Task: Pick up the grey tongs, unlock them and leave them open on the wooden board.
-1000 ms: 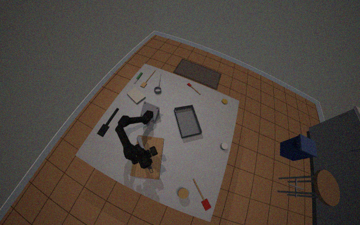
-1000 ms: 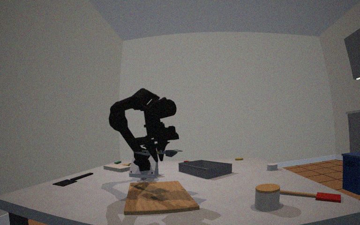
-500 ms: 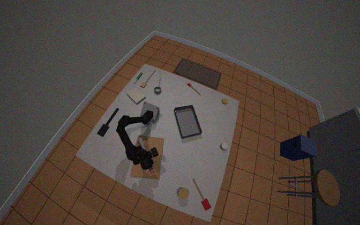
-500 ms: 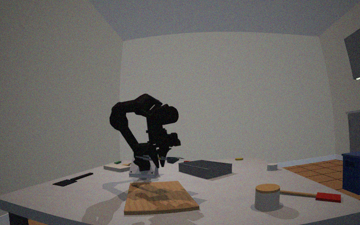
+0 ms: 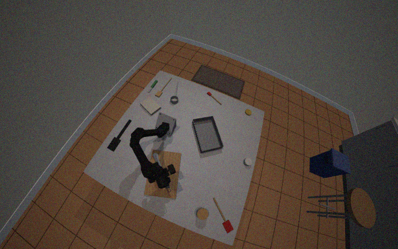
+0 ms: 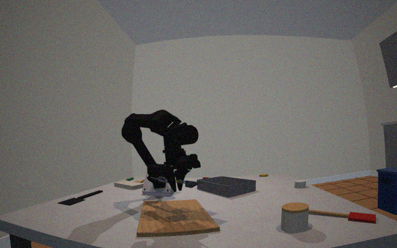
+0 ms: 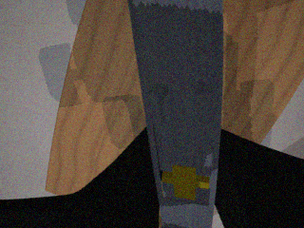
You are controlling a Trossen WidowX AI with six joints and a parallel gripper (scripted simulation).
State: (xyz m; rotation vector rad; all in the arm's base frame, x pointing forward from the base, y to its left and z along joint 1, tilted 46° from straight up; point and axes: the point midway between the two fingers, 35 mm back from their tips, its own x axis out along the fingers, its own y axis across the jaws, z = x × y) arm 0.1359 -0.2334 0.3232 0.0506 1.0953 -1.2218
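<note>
Right now my gripper tip is 10 cm above the wooden board, 3 cm to the right of it and 2 cm past it. From my gripper tip the other things lie so: roasting tin: 45 cm to the left, 23 cm ahead, 8 cm below; black spatula: 51 cm behind, 20 cm to the left, 10 cm below; yellow lock: 4 cm above.
</note>
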